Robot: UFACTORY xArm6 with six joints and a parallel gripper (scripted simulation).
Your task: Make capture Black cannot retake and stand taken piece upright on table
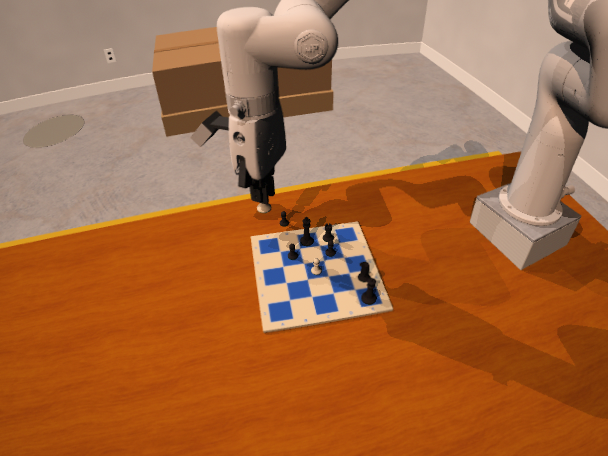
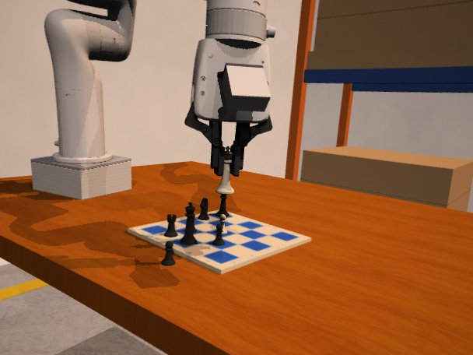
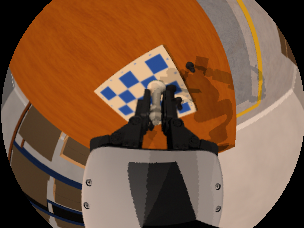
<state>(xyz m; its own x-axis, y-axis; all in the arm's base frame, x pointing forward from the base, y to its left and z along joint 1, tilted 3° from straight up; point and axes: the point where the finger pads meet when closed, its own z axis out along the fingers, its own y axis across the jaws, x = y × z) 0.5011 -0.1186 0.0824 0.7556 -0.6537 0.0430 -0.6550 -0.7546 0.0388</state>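
The black tall piece lies 70 mm behind my hand, 10 mm to the left of it and 110 mm below it. From my hand the other things lie so: white pawn (70 mm behind, 90 mm to the left, 130 mm below); then tall white piece (10 mm below); then blue-and-cream chessboard (70 mm behind, 90 mm to the left, 140 mm below).
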